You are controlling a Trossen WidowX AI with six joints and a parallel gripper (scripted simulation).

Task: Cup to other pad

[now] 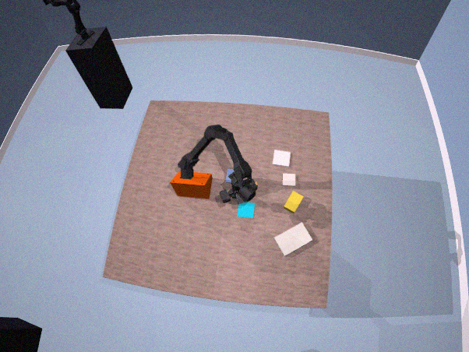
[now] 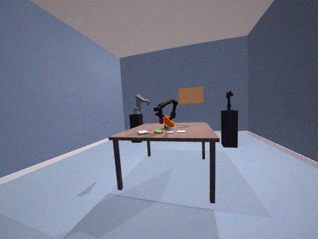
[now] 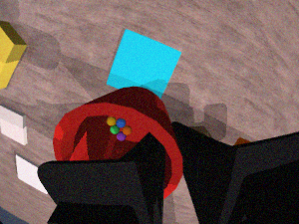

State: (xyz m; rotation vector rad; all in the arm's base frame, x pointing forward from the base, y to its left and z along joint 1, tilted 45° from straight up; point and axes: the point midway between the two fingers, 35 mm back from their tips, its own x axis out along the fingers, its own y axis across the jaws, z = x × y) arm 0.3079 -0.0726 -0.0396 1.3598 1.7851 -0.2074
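My gripper tip is 140 mm above the cyan pad, 40 mm short of it and 20 mm to the left of it. Also, from my gripper tip: red cup (30 mm ahead, 10 mm to the left); then light blue pad (180 mm to the left, 140 mm below, 60 mm behind); then wooden strip (110 mm below, 80 mm to the left, 10 mm behind).
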